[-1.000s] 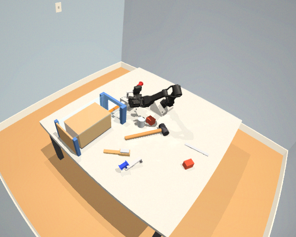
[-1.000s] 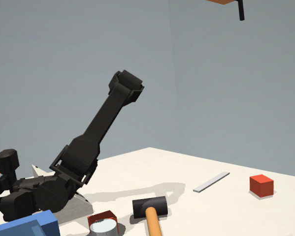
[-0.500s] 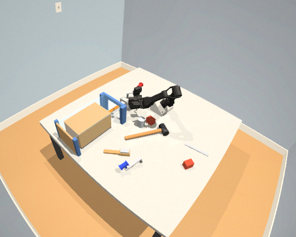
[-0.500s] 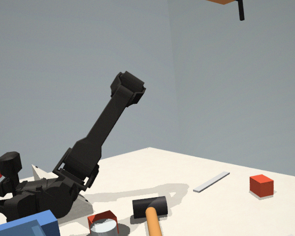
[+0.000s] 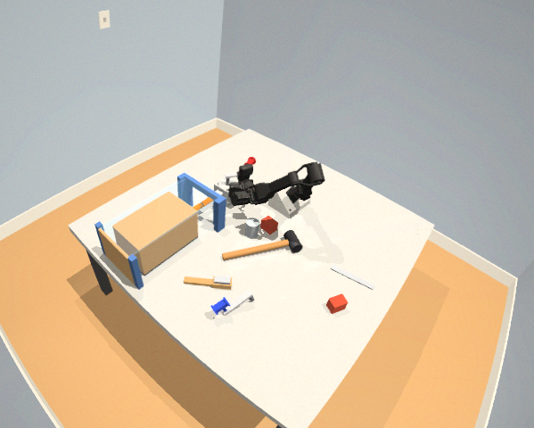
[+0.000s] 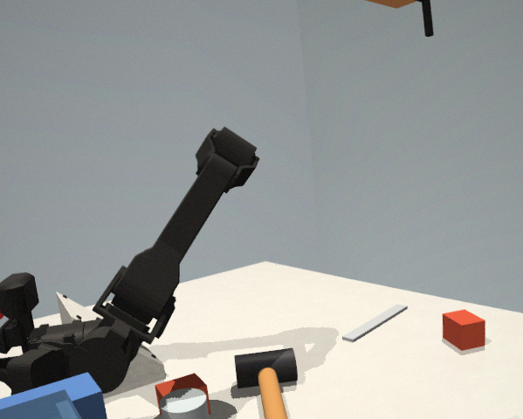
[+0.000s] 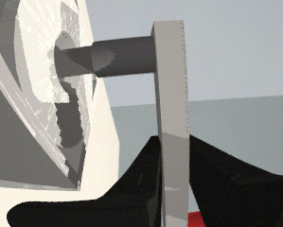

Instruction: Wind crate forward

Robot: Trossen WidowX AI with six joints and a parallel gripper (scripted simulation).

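Now: gripper tip 40 mm to the right of the red knob, 40 mm below it and 40 mm past it. Round my gripper tip: grey crank bar: 20 mm to the left, 10 mm behind, 10 mm above; grey winch: 100 mm below, 30 mm to the right, 30 mm ahead; blue frame: 200 mm ahead, 30 mm to the right, 30 mm below.
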